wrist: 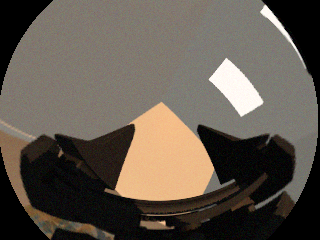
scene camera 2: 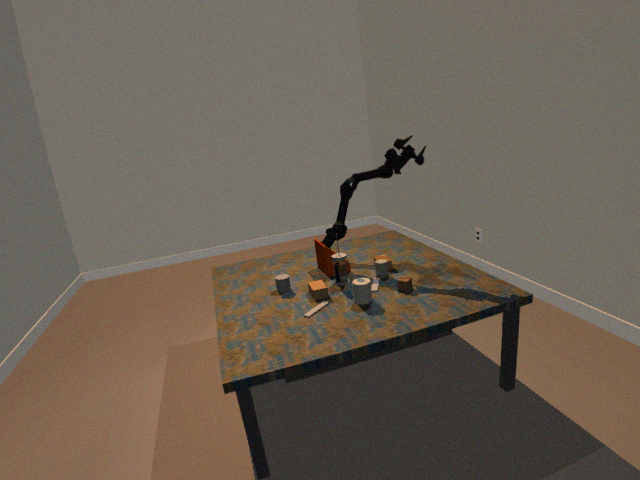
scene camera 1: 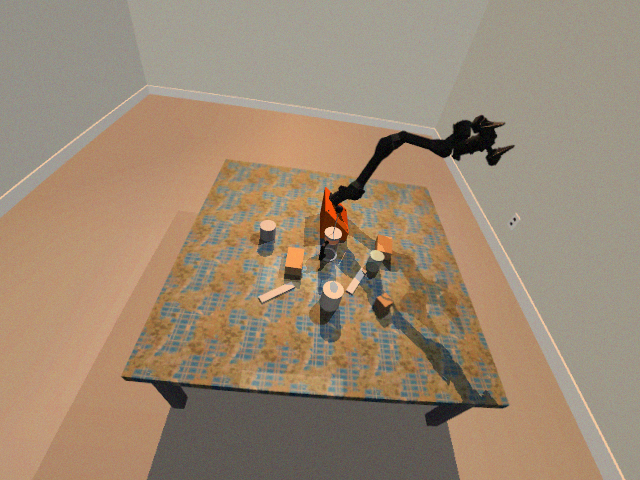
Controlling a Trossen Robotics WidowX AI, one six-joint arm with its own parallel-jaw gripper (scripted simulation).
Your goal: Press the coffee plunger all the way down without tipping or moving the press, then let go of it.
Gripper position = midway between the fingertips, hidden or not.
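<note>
The robot's gripper (scene camera 1: 509, 135) is open and empty, holding nothing; the wrist view, too, shows the gripper (wrist: 167, 127).
</note>
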